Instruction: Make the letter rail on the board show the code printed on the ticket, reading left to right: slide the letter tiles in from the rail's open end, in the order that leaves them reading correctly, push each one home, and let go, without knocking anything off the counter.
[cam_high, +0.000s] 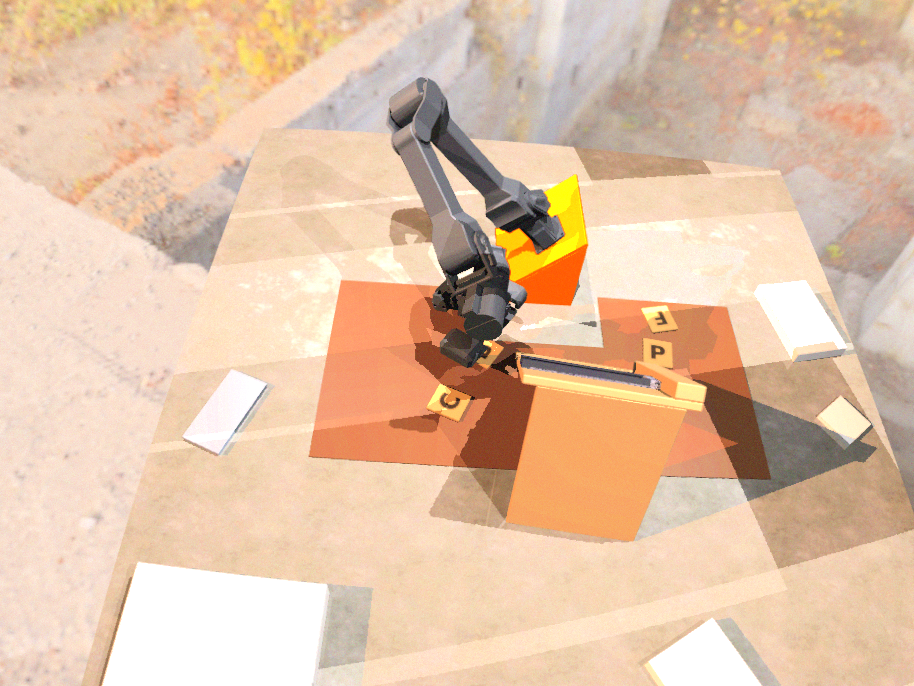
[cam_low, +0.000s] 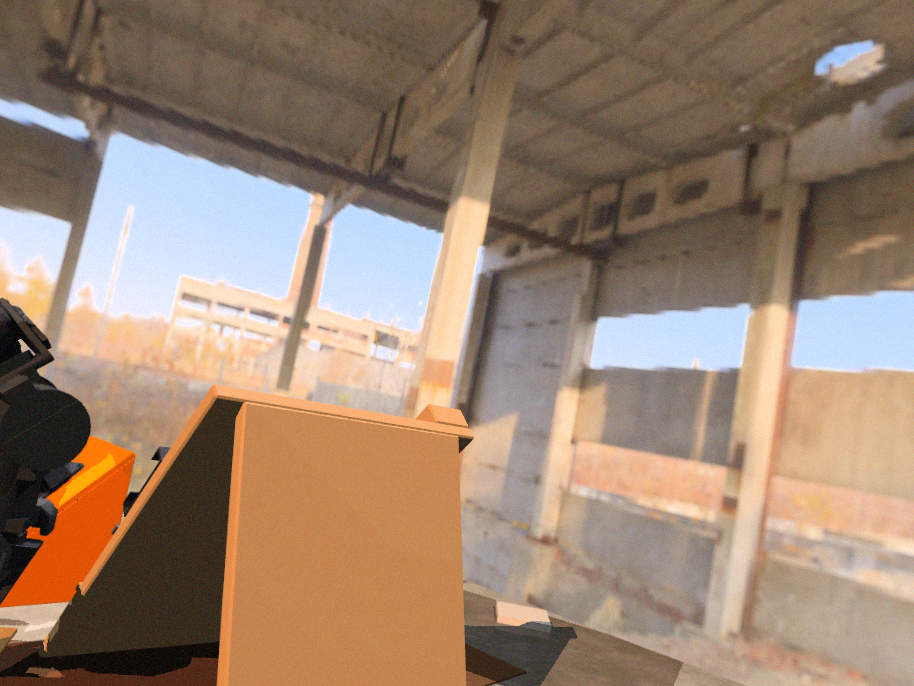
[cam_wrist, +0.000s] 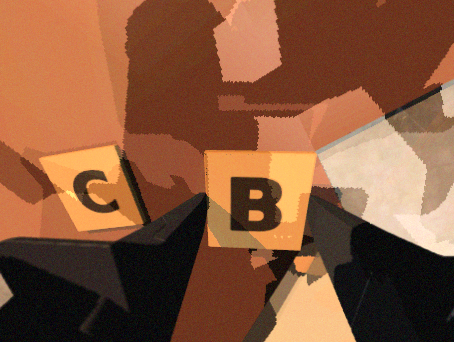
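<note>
The orange mat lies 1 cm ahead of my gripper tip, 12 cm to the left of it and 2 cm below it. From my gripper tip the other things lie so: white ticket 11 cm ahead, 12 cm to the left, 9 cm above; grey slab 8 cm ahead, 44 cm to the right, 2 cm below.
</note>
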